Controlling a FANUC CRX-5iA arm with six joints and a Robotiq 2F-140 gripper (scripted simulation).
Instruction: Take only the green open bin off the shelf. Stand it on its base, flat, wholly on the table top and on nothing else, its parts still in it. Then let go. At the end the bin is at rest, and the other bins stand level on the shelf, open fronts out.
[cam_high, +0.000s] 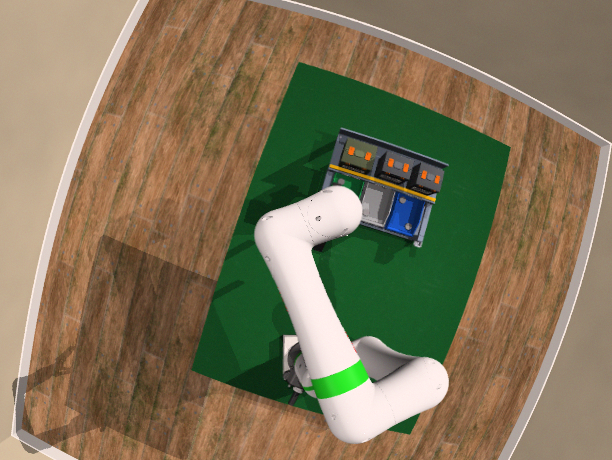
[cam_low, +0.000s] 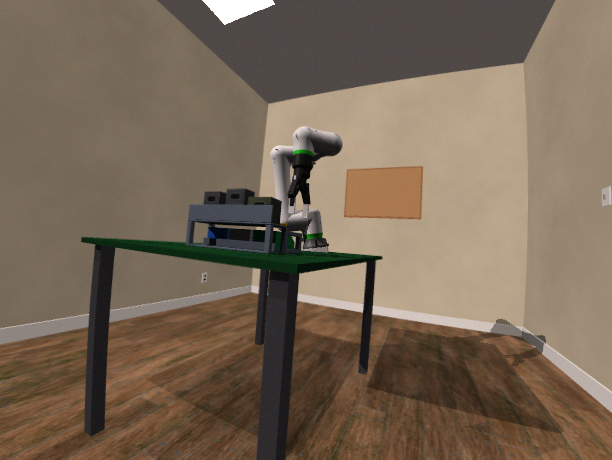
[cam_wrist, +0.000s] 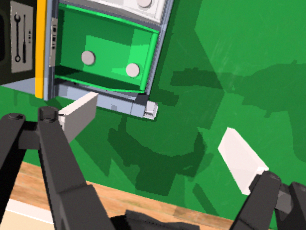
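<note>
My hand is 130 mm above the green open bin, 120 mm short of it and 30 mm to the left of it. Round my hand: grey bin: 140 mm to the right, 140 mm ahead, 130 mm below; blue bin: 250 mm to the right, 160 mm ahead, 130 mm below.
</note>
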